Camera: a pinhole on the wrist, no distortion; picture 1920 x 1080 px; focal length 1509.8 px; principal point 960.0 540.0 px. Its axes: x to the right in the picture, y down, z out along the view. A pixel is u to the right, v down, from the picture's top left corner.
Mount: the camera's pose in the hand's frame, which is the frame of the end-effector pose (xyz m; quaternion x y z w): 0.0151 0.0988 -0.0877 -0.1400 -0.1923 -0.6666 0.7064
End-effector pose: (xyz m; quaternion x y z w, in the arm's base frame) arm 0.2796 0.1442 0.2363 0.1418 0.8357 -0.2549 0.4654
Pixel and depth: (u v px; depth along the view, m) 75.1 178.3 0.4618
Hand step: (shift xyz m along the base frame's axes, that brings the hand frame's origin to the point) 0.4675 0.3422 -0.1199
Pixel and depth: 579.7 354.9 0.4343
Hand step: 0.3985 0.1869 -0.1541
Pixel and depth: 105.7 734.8 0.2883
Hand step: 0.2349 0.2599 -0.1709
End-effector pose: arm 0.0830 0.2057 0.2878 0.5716 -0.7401 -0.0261 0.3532
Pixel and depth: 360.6 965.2 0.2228
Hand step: -0.2800 0.0232 0.0978
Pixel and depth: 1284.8 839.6 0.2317
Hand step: -0.2184 -0.0333 -0.0140
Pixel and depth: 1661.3 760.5 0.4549
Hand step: -0.3365 -0.1534 -0.2329
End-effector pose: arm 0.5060 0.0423 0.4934 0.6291 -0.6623 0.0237 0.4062
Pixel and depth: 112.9 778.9 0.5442
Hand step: -0.6583 -0.0470 0.1496
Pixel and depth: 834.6 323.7 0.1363
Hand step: -0.1600 0.0339 0.0540
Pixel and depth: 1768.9 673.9 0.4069
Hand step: -0.2667 -0.2043 -0.1926
